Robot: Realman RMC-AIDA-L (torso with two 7-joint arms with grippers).
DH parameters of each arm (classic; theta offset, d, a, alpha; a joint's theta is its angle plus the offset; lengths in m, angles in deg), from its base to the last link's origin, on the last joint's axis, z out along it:
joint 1: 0 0.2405 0 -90
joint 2: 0 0 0 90
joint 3: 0 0.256 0 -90
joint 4: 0 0 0 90
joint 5: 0 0.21 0 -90
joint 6: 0 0 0 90
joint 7: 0 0.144 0 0
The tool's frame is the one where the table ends.
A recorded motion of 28 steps. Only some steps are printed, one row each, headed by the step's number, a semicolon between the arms.
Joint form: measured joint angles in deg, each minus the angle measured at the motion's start. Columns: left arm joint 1, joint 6, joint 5, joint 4, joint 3, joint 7, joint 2; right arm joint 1, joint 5, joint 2, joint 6, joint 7, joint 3, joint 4.
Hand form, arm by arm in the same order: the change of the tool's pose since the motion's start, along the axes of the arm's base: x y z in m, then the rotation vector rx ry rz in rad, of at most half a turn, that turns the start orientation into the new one. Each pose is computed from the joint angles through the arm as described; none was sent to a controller.
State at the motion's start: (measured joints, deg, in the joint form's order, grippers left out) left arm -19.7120 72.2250 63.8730 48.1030 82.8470 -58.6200 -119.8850; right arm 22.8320 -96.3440 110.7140 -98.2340 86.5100 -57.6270 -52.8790
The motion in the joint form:
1: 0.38 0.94 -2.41 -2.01 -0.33 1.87 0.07; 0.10 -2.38 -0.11 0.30 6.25 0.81 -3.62
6: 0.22 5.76 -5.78 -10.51 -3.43 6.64 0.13; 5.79 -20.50 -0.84 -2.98 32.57 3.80 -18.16
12: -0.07 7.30 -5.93 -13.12 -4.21 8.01 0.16; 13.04 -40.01 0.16 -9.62 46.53 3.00 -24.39
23: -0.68 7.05 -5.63 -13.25 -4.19 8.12 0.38; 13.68 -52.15 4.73 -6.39 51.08 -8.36 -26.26
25: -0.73 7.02 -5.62 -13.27 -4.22 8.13 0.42; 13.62 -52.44 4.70 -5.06 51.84 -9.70 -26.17
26: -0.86 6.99 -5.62 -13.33 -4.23 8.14 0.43; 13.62 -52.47 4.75 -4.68 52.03 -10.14 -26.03
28: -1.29 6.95 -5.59 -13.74 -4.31 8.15 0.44; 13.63 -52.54 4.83 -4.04 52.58 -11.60 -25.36
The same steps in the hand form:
1: -0.0066 -0.0018 0.0018 0.0165 -0.0297 0.0176; -0.0033 0.0041 0.0077 -0.0140 -0.0351 -0.0604
6: -0.0311 -0.0104 0.0026 0.0358 -0.0926 0.0698; -0.0279 0.0267 0.0372 -0.0728 -0.3011 -0.3067
12: -0.0371 -0.0141 0.0008 0.0331 -0.1006 0.0764; -0.0430 0.0378 0.0413 -0.1060 -0.5877 -0.4910
23: -0.0358 -0.0115 0.0010 0.0327 -0.0898 0.0683; -0.0460 0.0358 -0.0033 -0.1074 -0.8232 -0.5083
25: -0.0359 -0.0112 0.0012 0.0335 -0.0888 0.0682; -0.0465 0.0379 -0.0063 -0.0927 -0.8335 -0.5088
26: -0.0355 -0.0107 0.0011 0.0334 -0.0884 0.0672; -0.0467 0.0382 -0.0080 -0.0916 -0.8359 -0.5078
28: -0.0348 -0.0094 0.0005 0.0309 -0.0878 0.0669; -0.0463 0.0378 -0.0136 -0.1003 -0.8488 -0.5061

